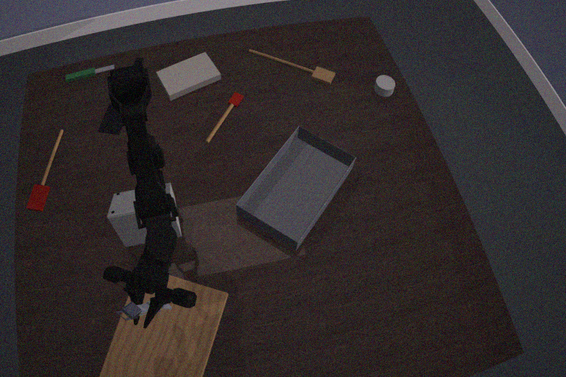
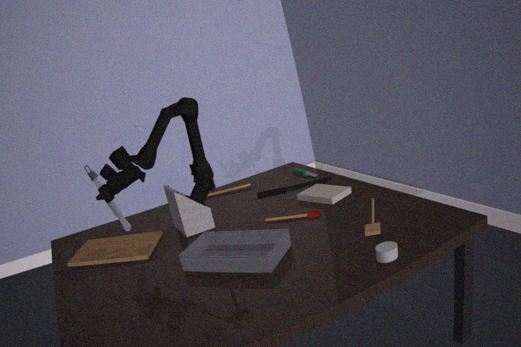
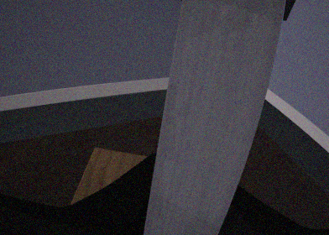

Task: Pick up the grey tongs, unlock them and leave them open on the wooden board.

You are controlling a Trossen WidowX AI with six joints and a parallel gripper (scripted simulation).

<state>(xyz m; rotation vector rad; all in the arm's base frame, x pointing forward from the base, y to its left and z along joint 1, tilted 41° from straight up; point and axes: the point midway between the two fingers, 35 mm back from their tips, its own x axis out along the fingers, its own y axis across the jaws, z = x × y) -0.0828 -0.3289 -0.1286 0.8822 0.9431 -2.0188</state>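
My gripper tip is now 21 cm above the wooden board. Also, from my gripper tip: grey roasting tin 47 cm ahead, 30 cm to the left, 19 cm below; black spatula 79 cm to the left, 22 cm below, 5 cm ahead; white slab 80 cm to the left, 28 cm ahead, 21 cm below.
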